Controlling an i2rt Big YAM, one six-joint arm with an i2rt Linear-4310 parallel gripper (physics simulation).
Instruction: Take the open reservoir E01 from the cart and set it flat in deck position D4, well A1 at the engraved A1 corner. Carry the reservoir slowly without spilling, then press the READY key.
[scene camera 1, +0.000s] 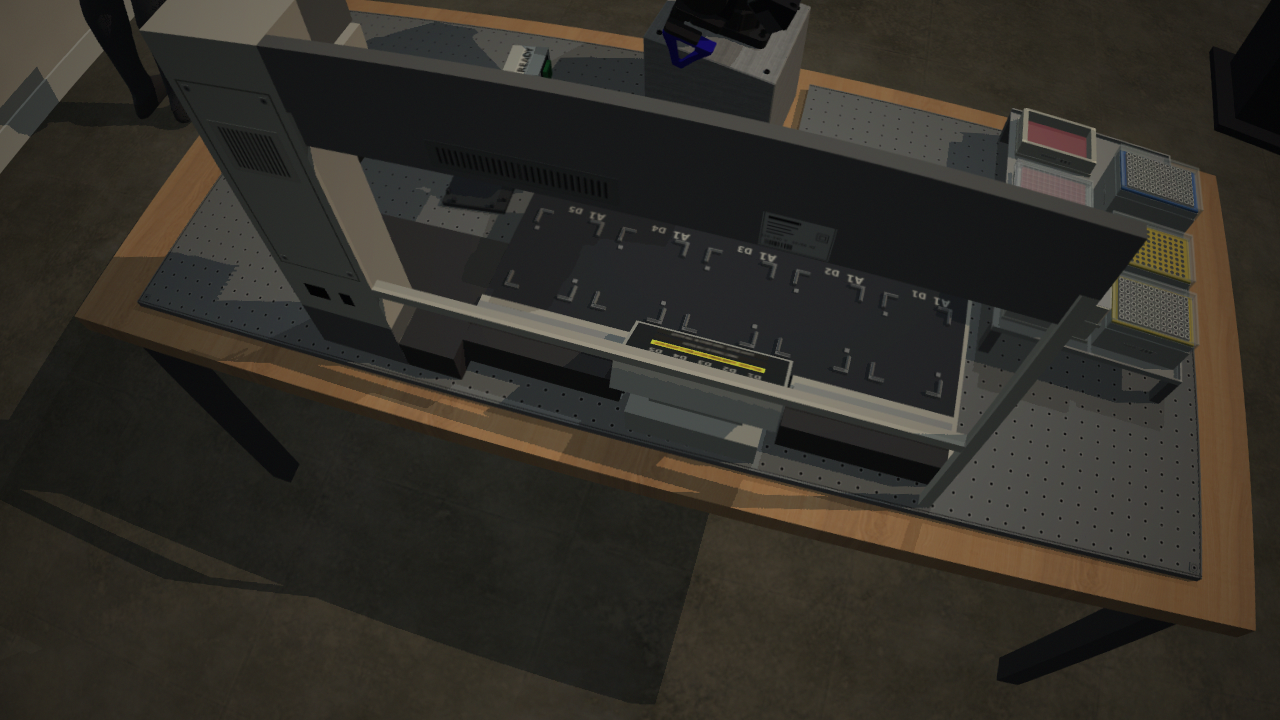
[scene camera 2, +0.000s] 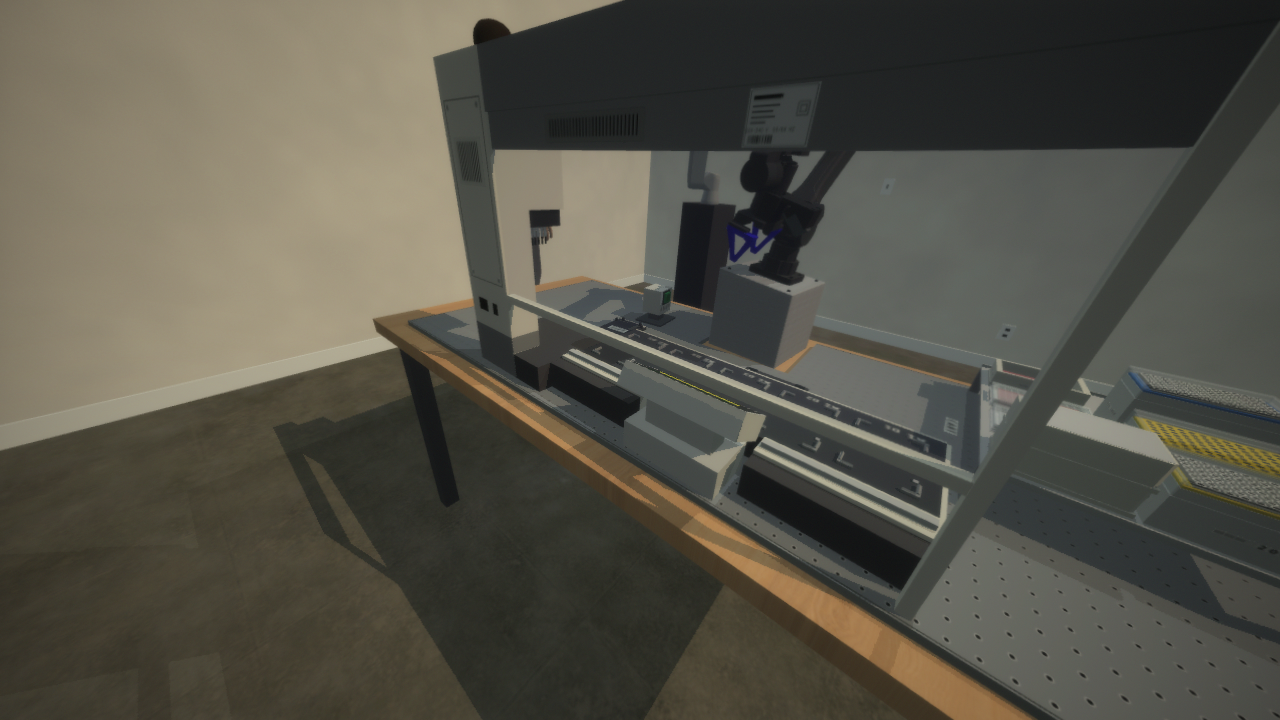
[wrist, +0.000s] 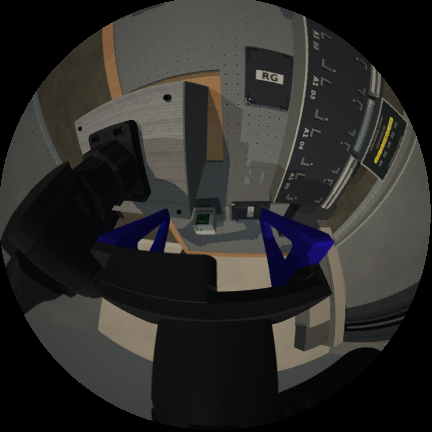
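Observation:
The open reservoir (scene camera 1: 1058, 140), a pale-rimmed box with red liquid, sits at the back left of the cart (scene camera 1: 1166, 386) in scene camera 1. Deck position D4 (scene camera 1: 642, 275) (wrist: 326, 152) holds no labware; its engraved A1 mark (scene camera 1: 682, 236) is at the corner nearer the arm and D3. The READY key (scene camera 1: 526, 62) (scene camera 2: 657, 298) (wrist: 204, 220) stands on a small box with a green face, left of the arm's pedestal in scene camera 1. My gripper (scene camera 1: 689, 49) (scene camera 2: 753, 240) (wrist: 214, 213) is open and empty above the pedestal, far from the reservoir.
A dark overhead beam (scene camera 1: 572, 134) (scene camera 2: 626, 89) spans the deck, with a slanted post (scene camera 1: 1011, 402) (scene camera 2: 1065, 358) at its right end. The cart also bears a pink plate (scene camera 1: 1051, 185) and tip racks (scene camera 1: 1154, 308). A pad marked RG (wrist: 269, 77) lies beside the deck.

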